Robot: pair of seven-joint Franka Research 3 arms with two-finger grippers.
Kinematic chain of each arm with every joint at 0, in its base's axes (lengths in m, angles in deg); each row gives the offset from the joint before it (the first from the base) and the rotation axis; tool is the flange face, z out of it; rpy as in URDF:
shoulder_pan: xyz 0 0 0.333 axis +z
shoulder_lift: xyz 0 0 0 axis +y
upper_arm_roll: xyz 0 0 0.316 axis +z
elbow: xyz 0.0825 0 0 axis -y
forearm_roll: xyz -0.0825 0 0.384 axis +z
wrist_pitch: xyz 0 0 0 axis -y
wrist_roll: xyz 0.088 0 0 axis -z
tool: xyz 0 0 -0.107 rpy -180 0 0
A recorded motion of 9 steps. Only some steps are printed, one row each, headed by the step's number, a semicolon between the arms.
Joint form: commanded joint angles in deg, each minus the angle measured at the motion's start. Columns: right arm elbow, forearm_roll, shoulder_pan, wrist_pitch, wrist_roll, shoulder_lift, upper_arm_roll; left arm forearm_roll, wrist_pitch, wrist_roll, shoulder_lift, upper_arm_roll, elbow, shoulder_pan.
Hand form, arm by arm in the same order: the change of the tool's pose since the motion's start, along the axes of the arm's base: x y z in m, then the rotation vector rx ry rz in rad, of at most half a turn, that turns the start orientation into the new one. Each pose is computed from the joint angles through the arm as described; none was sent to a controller.
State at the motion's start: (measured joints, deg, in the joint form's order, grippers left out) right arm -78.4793 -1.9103 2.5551 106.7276 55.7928 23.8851 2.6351; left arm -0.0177 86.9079 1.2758 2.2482 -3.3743 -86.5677 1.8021
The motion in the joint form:
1: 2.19 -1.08 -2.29 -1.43 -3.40 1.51 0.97; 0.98 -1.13 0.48 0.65 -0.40 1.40 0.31
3: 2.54 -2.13 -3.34 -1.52 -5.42 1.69 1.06; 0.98 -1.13 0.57 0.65 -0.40 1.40 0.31
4: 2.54 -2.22 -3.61 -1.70 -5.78 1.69 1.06; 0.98 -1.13 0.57 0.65 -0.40 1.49 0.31
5: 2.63 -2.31 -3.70 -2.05 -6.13 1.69 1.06; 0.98 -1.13 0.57 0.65 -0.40 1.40 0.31
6: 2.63 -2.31 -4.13 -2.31 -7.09 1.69 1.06; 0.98 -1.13 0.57 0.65 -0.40 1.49 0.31
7: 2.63 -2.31 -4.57 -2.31 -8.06 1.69 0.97; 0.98 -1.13 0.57 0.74 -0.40 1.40 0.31
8: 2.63 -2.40 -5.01 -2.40 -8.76 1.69 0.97; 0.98 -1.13 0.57 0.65 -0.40 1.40 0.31
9: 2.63 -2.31 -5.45 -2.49 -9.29 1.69 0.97; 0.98 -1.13 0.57 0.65 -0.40 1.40 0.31
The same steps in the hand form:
1: 0.0066 -0.0199 -0.0018 -0.0154 0.0126 0.0372; 0.0016 0.0013 0.0034 0.0159 0.0062 -0.0093
3: 0.0081 -0.0333 -0.0011 -0.0350 0.0114 0.0587; 0.0016 0.0013 0.0034 0.0159 0.0062 -0.0109
4: 0.0079 -0.0368 -0.0014 -0.0370 0.0147 0.0605; 0.0016 0.0013 0.0041 0.0159 0.0046 -0.0108
5: 0.0074 -0.0381 -0.0012 -0.0391 0.0194 0.0651; 0.0016 0.0013 0.0034 0.0159 0.0062 -0.0109
6: 0.0071 -0.0433 -0.0016 -0.0402 0.0245 0.0742; 0.0016 0.0013 0.0041 0.0159 0.0046 -0.0108
7: 0.0072 -0.0496 -0.0016 -0.0418 0.0251 0.0820; 0.0021 0.0014 0.0025 0.0158 0.0078 -0.0109
8: 0.0070 -0.0551 -0.0018 -0.0441 0.0272 0.0868; 0.0016 0.0013 0.0034 0.0159 0.0062 -0.0109
9: 0.0068 -0.0603 -0.0019 -0.0430 0.0291 0.0880; 0.0016 0.0013 0.0034 0.0159 0.0062 -0.0109

